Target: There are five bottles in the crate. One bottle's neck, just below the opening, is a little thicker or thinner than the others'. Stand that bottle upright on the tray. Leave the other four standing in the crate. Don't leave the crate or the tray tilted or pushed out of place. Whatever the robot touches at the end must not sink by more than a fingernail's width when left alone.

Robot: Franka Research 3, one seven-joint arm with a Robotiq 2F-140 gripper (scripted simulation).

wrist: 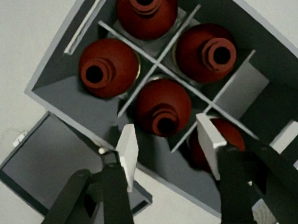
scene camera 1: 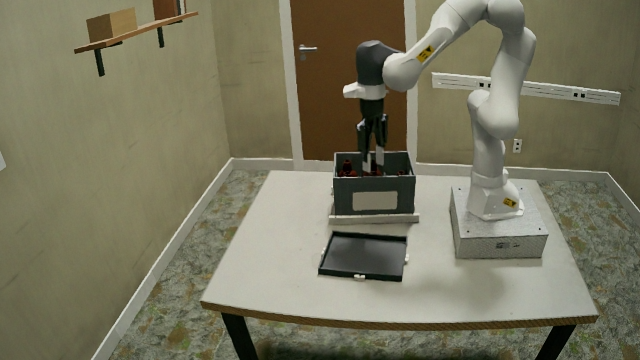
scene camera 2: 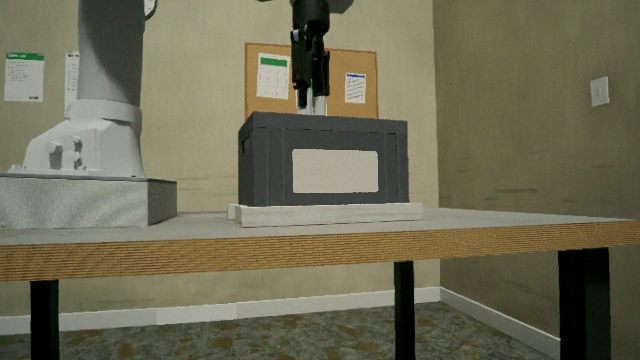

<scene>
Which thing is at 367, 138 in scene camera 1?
The gripper.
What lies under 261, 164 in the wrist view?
The gripper.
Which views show the gripper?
The wrist view, scene camera 1 and scene camera 2: all of them.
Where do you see a dark grey crate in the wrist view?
At 254, 95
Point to a dark grey crate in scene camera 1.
370, 195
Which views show the dark grey crate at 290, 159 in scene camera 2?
The wrist view, scene camera 1 and scene camera 2: all of them.
</scene>
